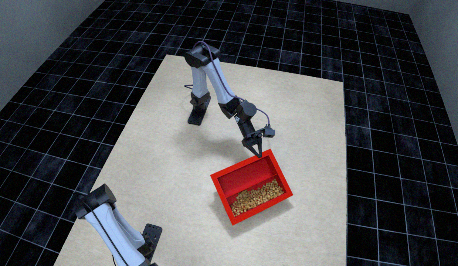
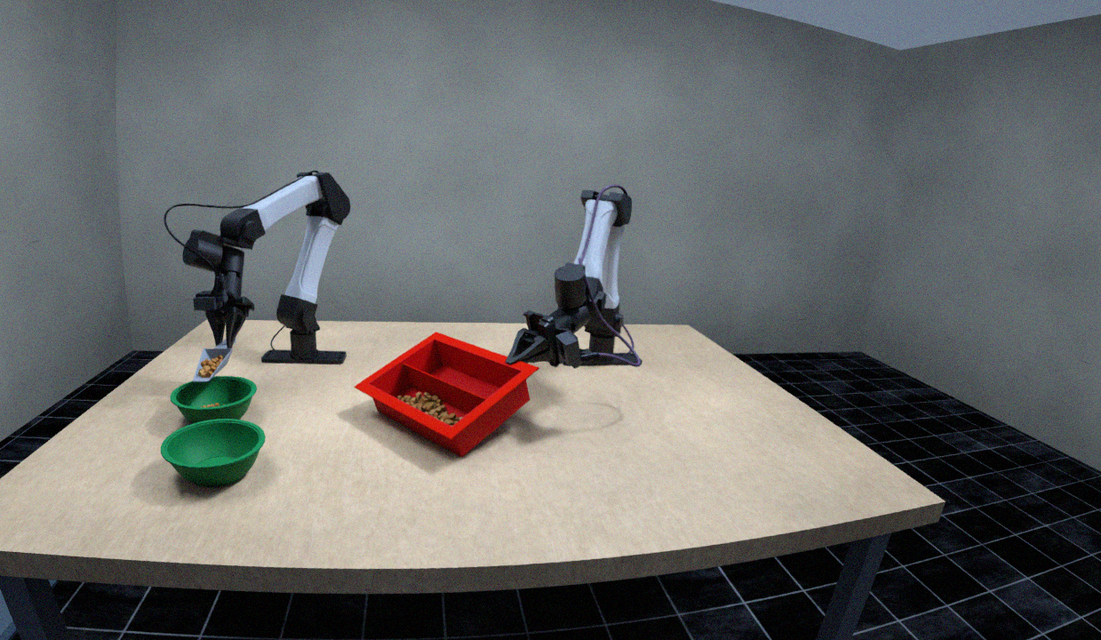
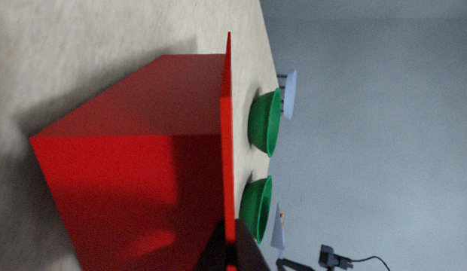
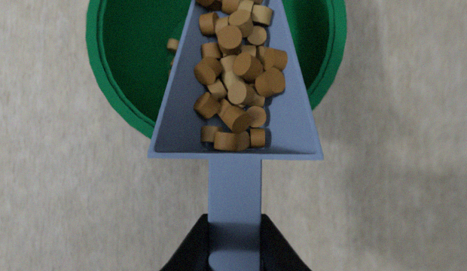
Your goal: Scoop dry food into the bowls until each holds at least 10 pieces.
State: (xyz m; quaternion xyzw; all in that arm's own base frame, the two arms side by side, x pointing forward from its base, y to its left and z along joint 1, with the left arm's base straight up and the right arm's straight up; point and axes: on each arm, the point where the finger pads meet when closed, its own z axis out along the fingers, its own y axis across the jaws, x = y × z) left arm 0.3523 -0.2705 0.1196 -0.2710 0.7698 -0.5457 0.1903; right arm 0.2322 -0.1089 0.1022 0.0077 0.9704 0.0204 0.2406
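Observation:
The red box lies 12 cm to the right of my left hand, 5 cm below it and 1 cm behind it. Also, from my left hand: grey-blue scoop 56 cm to the right, 8 cm behind, 3 cm below.

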